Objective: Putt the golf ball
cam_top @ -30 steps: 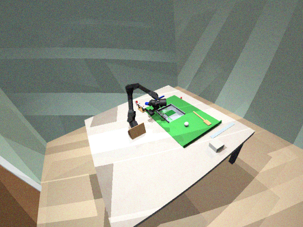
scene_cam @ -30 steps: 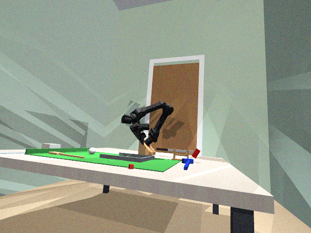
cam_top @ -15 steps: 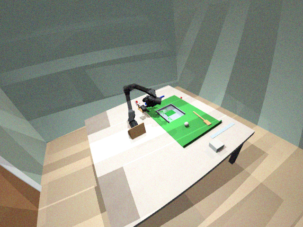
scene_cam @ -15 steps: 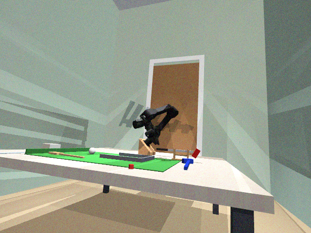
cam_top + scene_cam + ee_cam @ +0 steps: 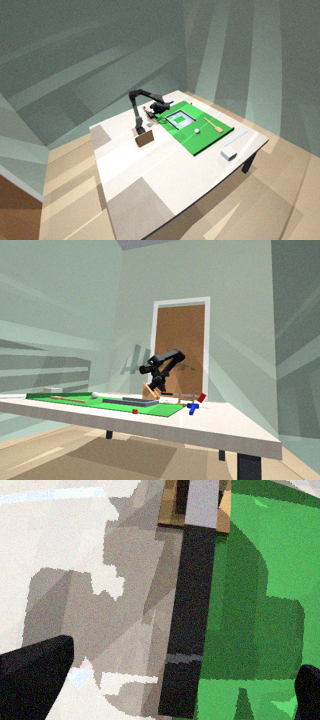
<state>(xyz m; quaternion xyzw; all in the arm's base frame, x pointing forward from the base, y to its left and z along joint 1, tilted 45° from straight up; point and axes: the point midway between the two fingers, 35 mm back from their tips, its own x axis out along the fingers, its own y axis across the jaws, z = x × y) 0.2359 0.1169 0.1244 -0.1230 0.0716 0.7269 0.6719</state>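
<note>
My gripper tip is 130 mm to the right of the red putter, 20 mm past it and 20 mm above it. Round my gripper tip: wooden rack: 150 mm to the left, 40 mm below, 20 mm behind; blue putter: 210 mm to the left, 210 mm ahead, 60 mm below; grey-walled frame: 200 mm ahead, 110 mm to the right, 70 mm below.
</note>
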